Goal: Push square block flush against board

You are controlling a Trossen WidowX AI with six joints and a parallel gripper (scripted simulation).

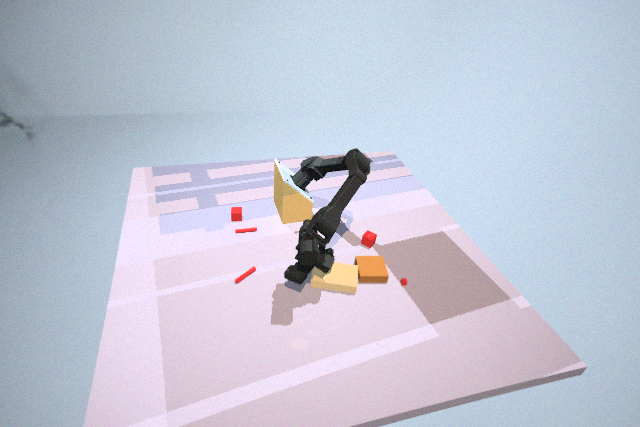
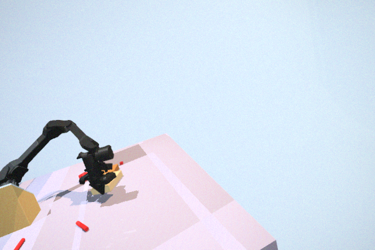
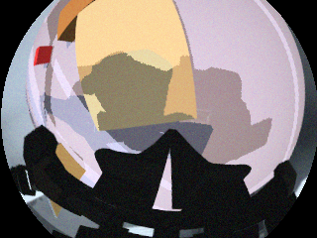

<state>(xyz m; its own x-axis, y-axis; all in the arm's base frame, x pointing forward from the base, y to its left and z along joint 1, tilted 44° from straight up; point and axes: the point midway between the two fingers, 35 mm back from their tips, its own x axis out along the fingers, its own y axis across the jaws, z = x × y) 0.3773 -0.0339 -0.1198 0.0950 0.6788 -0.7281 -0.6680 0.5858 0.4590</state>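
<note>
Now: the pale yellow board 30 mm ahead of my gripper tip, 100 mm to the left of it and 10 mm above it. Also, from my gripper tip: orange square block 40 mm ahead, 240 mm to the left, 10 mm above; tiny red cube 120 mm ahead, 320 mm to the left.
</note>
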